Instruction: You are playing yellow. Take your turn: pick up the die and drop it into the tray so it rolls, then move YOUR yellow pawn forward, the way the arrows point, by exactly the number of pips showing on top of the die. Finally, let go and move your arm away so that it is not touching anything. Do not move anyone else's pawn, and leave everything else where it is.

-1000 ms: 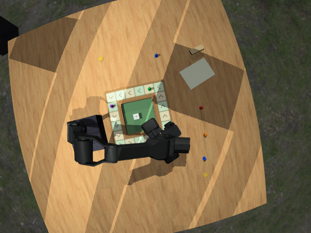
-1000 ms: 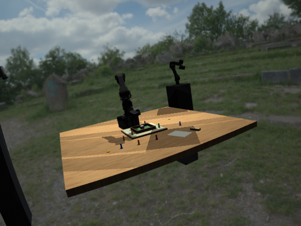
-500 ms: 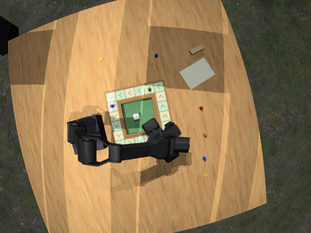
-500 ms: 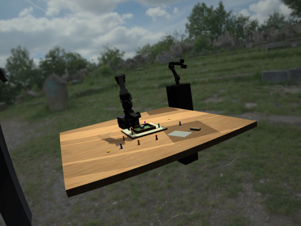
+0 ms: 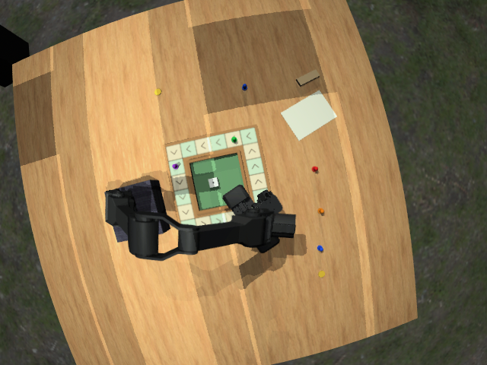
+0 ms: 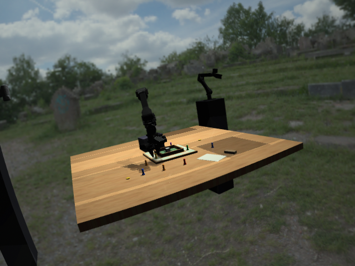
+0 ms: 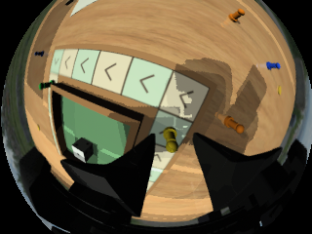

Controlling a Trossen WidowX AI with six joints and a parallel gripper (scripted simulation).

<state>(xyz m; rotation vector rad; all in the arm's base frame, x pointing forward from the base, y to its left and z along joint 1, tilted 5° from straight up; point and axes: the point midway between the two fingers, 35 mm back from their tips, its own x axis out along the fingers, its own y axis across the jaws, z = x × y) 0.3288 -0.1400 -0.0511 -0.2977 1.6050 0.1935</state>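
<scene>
Now: gripper tip right at the yellow pawn. The rest, counted from my gripper tip: green pawn: 23 cm to the left, 2 cm ahead; green tray: 12 cm to the left, 6 cm behind, 2 cm below; white die: 12 cm to the left, 7 cm behind.
</scene>
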